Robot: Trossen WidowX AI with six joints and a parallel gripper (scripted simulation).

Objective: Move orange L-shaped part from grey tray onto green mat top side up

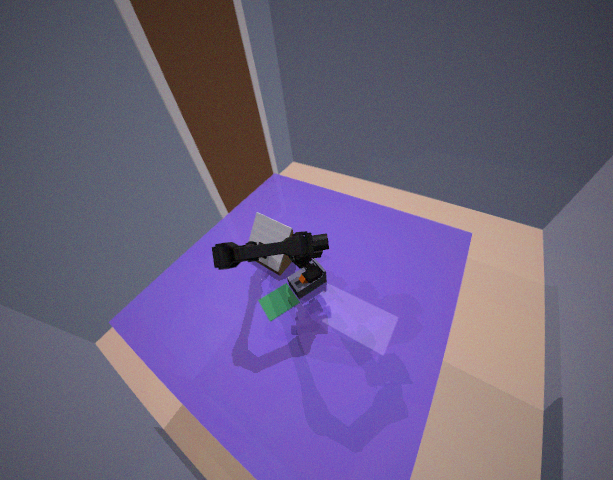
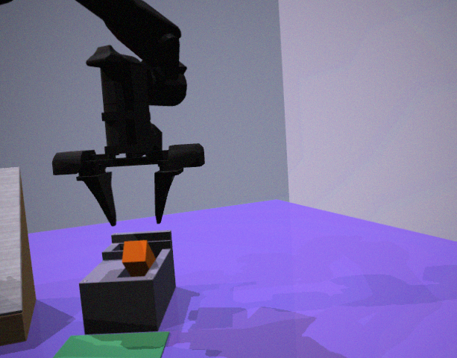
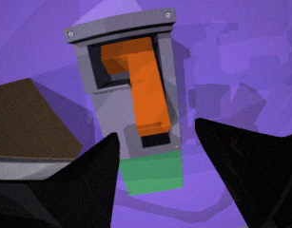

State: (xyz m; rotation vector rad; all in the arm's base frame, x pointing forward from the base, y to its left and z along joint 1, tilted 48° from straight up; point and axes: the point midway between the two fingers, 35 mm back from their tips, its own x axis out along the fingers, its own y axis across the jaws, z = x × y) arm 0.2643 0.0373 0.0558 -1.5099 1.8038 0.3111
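My gripper tip is 40 mm to the right of the orange L-shaped part and 80 mm above it. Also, from my gripper tip: green mat: 70 mm behind, 130 mm to the right, 130 mm below.
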